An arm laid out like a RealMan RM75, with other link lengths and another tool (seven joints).
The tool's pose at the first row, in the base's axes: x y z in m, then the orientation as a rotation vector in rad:
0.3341, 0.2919, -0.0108, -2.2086, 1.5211, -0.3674
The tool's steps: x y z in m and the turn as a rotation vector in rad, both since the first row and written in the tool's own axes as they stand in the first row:
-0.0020, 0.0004, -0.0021, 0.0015, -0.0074, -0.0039
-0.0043, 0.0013, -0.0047, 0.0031, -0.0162, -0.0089
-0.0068, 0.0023, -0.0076, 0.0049, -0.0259, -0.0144
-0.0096, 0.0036, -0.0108, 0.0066, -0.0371, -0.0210
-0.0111, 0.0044, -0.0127, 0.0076, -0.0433, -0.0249
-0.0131, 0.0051, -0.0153, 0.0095, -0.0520, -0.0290
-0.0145, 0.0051, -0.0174, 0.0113, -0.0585, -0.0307
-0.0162, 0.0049, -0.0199, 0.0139, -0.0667, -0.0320
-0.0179, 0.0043, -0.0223, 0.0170, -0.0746, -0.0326
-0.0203, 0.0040, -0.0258, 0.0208, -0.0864, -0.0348
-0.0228, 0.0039, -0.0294, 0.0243, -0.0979, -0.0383
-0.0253, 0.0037, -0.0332, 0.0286, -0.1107, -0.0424
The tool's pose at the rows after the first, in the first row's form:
0.3321, 0.2932, -0.0091, -2.2097, 1.5124, -0.3611
0.3294, 0.2946, -0.0072, -2.2114, 1.5017, -0.3536
0.3264, 0.2960, -0.0051, -2.2131, 1.4900, -0.3453
0.3228, 0.2976, -0.0029, -2.2156, 1.4764, -0.3356
0.3208, 0.2984, -0.0016, -2.2170, 1.4685, -0.3304
0.3183, 0.2995, 0.0004, -2.2175, 1.4587, -0.3230
0.3169, 0.3004, 0.0022, -2.2165, 1.4526, -0.3173
0.3153, 0.3016, 0.0046, -2.2142, 1.4457, -0.3101
0.3141, 0.3028, 0.0070, -2.2110, 1.4394, -0.3034
0.3119, 0.3045, 0.0103, -2.2078, 1.4291, -0.2933
0.3095, 0.3061, 0.0135, -2.2060, 1.4177, -0.2837
0.3070, 0.3078, 0.0170, -2.2037, 1.4046, -0.2734

